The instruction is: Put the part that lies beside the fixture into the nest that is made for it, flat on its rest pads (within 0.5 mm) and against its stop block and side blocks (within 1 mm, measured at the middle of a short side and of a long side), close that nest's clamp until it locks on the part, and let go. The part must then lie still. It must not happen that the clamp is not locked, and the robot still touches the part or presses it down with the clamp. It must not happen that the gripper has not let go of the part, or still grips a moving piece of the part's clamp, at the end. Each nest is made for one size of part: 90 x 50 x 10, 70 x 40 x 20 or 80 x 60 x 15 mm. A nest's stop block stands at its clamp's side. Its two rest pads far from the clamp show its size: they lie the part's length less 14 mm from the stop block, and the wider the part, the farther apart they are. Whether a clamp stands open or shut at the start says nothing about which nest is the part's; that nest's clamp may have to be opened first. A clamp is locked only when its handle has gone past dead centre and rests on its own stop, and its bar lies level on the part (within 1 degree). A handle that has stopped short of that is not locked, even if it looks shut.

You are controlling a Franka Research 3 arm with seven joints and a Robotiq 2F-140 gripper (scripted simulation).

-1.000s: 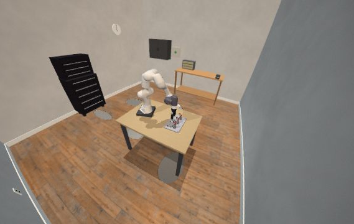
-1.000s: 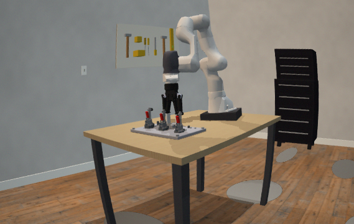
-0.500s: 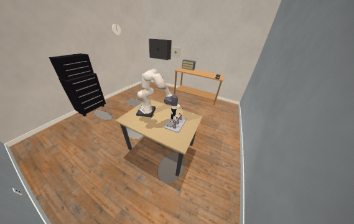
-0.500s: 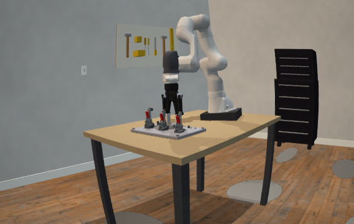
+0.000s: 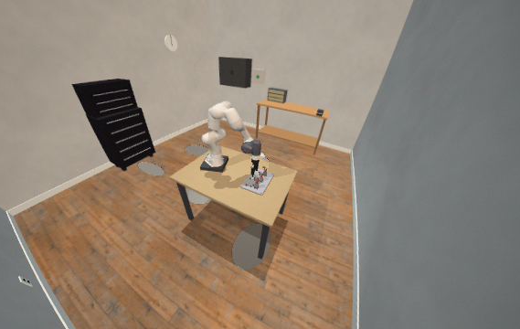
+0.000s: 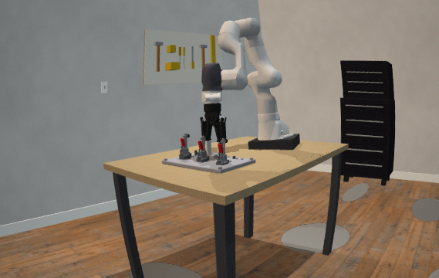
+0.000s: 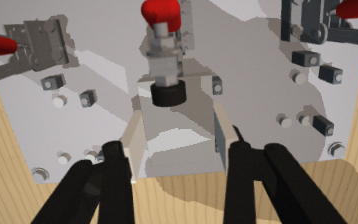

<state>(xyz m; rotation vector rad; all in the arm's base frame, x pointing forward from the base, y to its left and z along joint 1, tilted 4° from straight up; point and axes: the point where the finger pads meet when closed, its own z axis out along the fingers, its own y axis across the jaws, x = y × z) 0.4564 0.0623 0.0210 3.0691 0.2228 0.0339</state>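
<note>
Now: hand 30 mm above the grey part. Round my hand: grey fixture plate 50 mm below, 50 mm ahead, 10 mm to the left; then clamp 100 mm to the right, 90 mm ahead, 10 mm above.
</note>
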